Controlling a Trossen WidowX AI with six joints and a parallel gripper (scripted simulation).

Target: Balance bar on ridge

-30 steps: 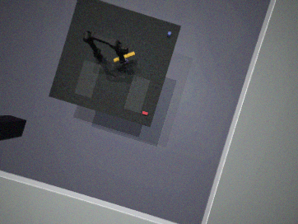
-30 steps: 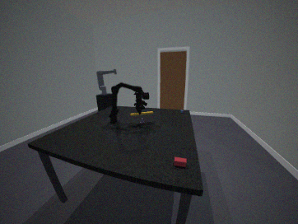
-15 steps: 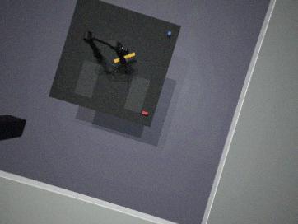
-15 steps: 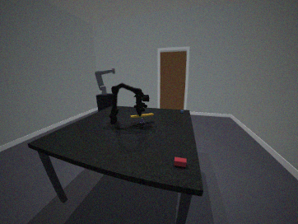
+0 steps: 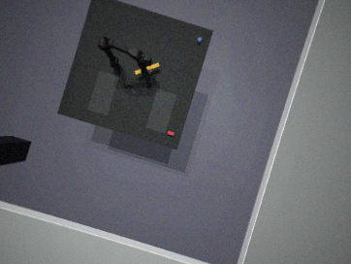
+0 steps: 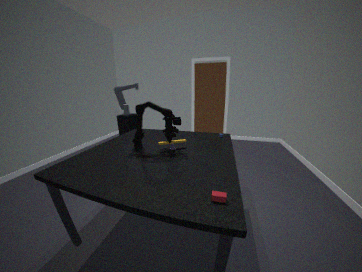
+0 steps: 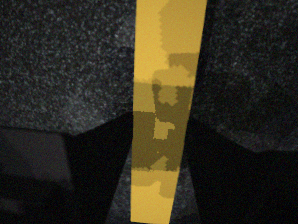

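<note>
Now: gripper tip 2 cm short of the yellow bar and 2 cm to the right of it. From my gripper tip the other things lie so: red block 43 cm ahead, 52 cm to the right, 5 cm below; then blue object 43 cm ahead, 48 cm to the left, 5 cm below.
</note>
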